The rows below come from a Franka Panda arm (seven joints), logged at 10 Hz.
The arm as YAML. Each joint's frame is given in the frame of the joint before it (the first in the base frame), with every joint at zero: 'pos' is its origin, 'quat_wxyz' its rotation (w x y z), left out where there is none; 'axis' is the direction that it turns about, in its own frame. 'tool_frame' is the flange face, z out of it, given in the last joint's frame.
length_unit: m
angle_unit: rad
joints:
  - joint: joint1
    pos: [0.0, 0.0, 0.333]
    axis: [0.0, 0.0, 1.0]
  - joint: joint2
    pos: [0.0, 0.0, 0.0]
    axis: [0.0, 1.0, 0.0]
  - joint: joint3
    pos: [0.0, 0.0, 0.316]
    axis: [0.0, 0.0, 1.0]
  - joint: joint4
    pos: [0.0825, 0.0, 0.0]
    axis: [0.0, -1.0, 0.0]
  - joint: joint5
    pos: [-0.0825, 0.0, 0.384]
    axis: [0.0, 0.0, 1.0]
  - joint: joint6
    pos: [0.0, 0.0, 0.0]
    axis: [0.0, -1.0, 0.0]
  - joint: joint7
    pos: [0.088, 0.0, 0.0]
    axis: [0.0, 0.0, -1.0]
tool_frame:
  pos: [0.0, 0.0, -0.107]
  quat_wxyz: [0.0, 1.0, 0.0, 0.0]
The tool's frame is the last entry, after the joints.
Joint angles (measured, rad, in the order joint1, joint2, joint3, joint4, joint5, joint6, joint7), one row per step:
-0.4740 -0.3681 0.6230 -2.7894 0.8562 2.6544 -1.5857
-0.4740 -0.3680 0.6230 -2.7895 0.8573 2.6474 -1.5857
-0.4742 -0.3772 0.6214 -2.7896 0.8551 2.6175 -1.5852
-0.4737 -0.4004 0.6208 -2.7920 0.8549 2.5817 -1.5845
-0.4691 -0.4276 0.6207 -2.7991 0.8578 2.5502 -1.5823
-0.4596 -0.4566 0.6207 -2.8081 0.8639 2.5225 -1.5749
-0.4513 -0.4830 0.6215 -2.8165 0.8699 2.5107 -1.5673
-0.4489 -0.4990 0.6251 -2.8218 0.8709 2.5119 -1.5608
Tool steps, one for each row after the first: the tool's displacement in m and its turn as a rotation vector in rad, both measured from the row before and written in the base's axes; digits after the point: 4 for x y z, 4 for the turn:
-0.0005 0.0005 -0.0008 0.0043 0.0057 0.0013
-0.0017 0.0016 0.0003 0.0103 0.0159 0.0089
-0.0028 0.0023 0.0033 0.0075 0.0106 0.0101
-0.0043 0.0030 0.0031 0.0051 0.0082 0.0085
-0.0049 0.0042 0.0031 0.0054 0.0062 0.0045
-0.0036 0.0028 0.0038 -0.0013 -0.0048 -0.0010
-0.0017 0.0011 0.0027 -0.0074 -0.0082 -0.0031

